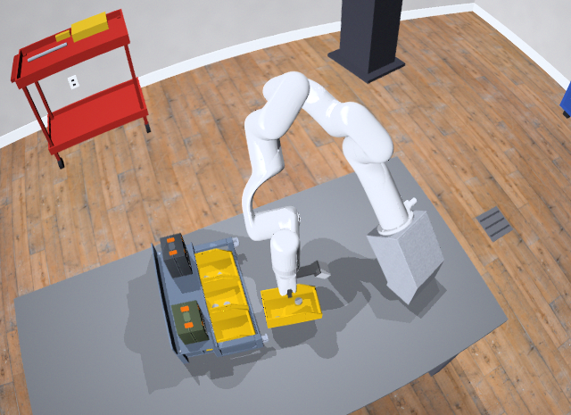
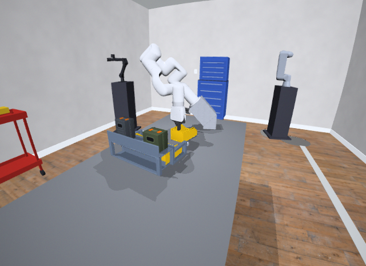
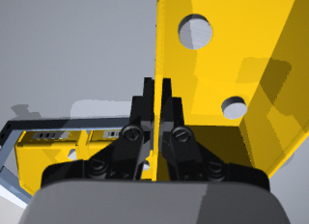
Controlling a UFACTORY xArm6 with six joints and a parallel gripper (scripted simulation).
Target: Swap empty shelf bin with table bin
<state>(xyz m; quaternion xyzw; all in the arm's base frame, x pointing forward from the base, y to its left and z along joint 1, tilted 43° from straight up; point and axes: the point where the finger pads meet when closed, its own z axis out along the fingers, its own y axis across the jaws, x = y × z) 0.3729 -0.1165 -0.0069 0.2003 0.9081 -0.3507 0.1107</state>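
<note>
Now: the shelf lip 10 cm to the right of my hand, 10 cm below it and 9 cm ahead of it. The rest, counted from my hand: olive box 31 cm ahead, 6 cm to the right, 4 cm above; dark grey box 27 cm to the right, 22 cm ahead, 5 cm above.
</note>
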